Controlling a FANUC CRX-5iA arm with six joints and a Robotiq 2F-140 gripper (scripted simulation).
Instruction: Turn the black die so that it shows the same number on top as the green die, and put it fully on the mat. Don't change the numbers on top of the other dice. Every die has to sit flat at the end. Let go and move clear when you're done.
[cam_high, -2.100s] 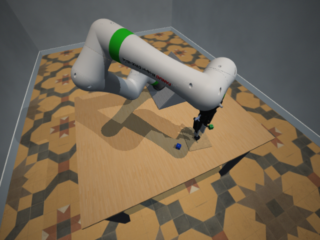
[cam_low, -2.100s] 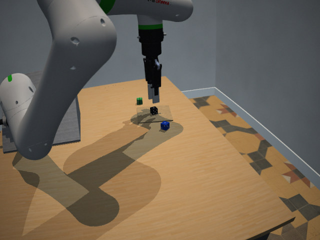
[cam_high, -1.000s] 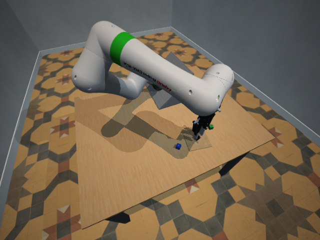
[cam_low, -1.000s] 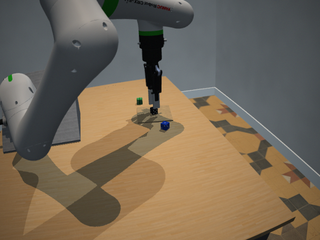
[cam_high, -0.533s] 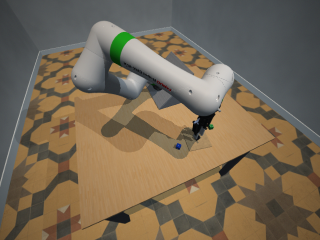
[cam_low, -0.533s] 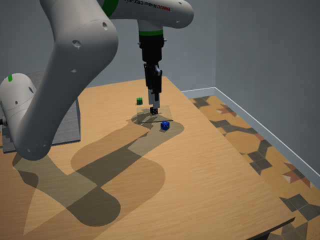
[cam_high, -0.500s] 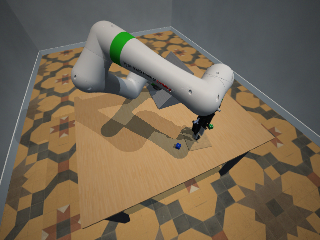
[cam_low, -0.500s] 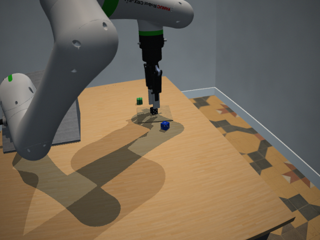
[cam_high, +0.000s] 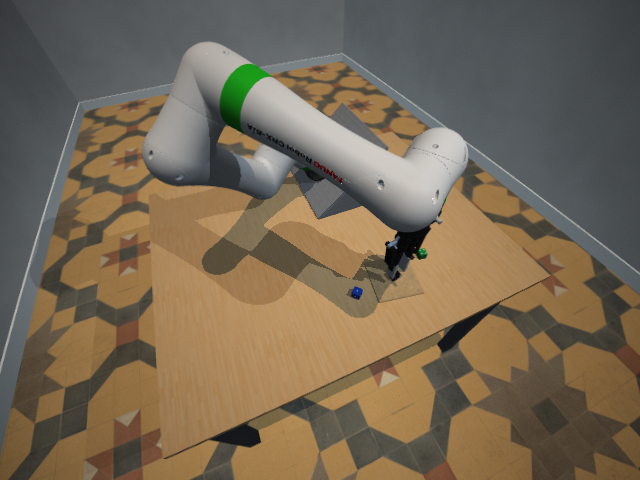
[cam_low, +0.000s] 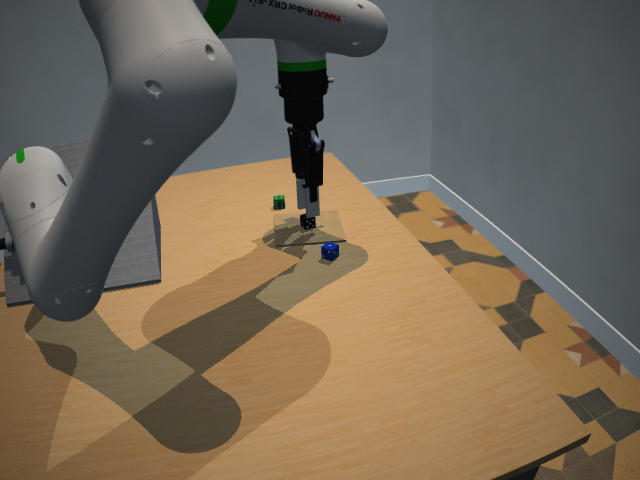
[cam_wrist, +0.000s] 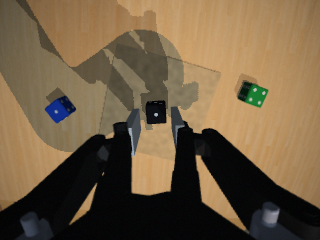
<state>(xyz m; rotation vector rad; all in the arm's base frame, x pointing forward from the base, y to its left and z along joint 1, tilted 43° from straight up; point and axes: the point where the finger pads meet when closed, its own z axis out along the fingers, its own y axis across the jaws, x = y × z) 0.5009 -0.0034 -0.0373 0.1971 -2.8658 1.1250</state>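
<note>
Now: hand 50 mm above the black die. Round my hand: green die 40 mm behind, 130 mm to the left, 60 mm below; then tan mat 70 mm below; then blue die 10 mm ahead, 130 mm to the right, 60 mm below.
</note>
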